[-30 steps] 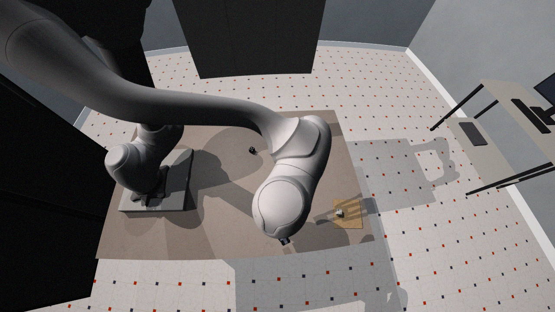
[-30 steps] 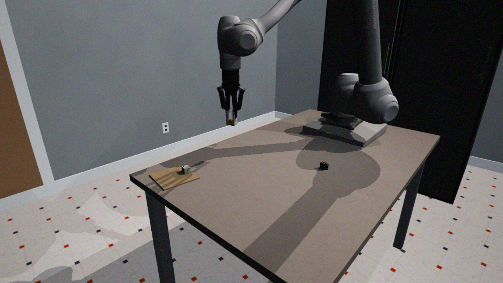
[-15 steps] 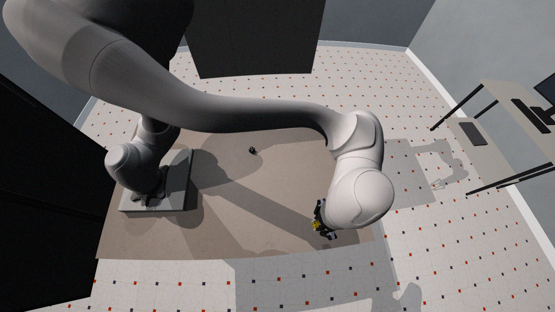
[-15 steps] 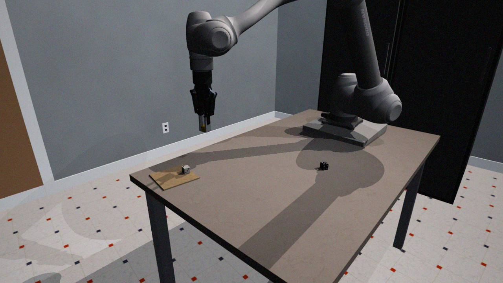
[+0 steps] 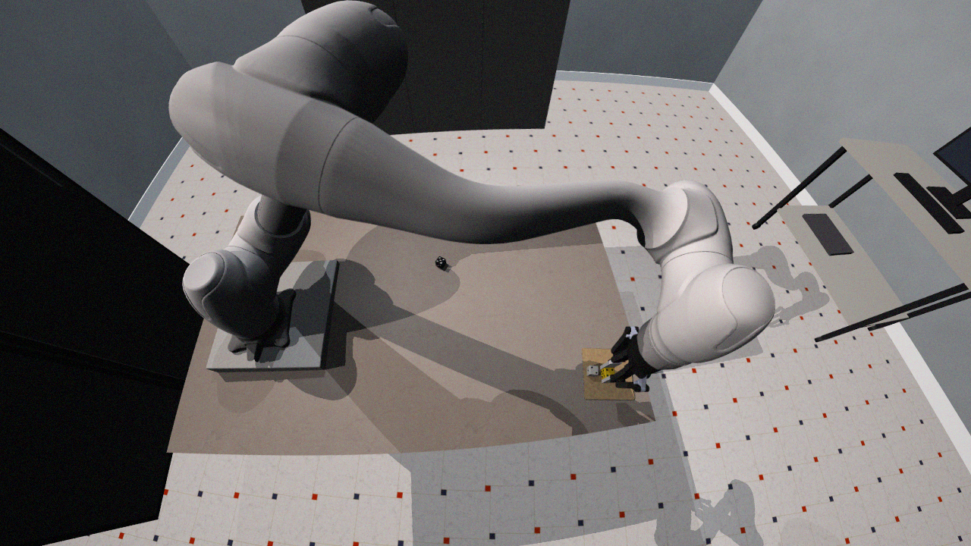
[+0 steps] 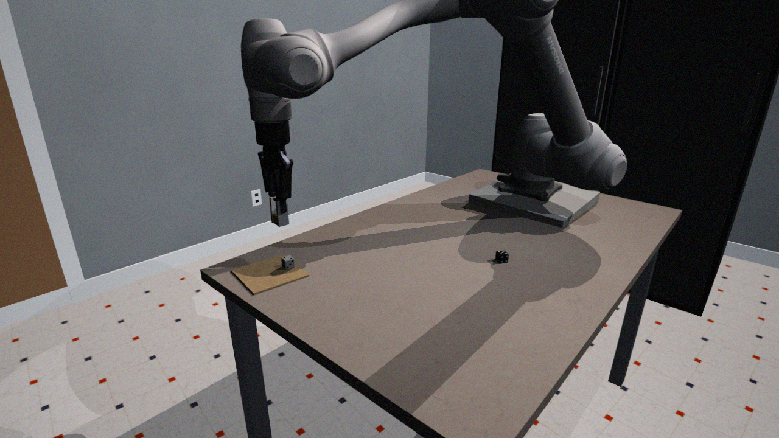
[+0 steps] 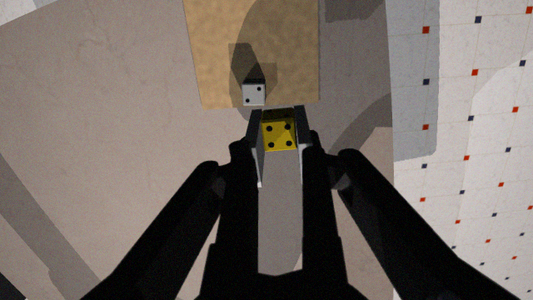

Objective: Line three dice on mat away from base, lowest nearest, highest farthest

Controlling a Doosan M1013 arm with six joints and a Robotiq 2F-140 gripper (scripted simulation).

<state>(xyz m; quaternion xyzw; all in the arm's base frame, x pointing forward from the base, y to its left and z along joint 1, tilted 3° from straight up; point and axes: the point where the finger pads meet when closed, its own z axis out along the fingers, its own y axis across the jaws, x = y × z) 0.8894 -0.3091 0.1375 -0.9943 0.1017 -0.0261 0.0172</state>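
My gripper is now 6 cm short of the tan mat, 1 cm to the right of it and 14 cm above it. Round my hand: black die: 36 cm behind, 43 cm to the left, 13 cm below; then yellow die: 2 cm below; then grey die: 1 cm ahead, 3 cm to the left, 13 cm below.
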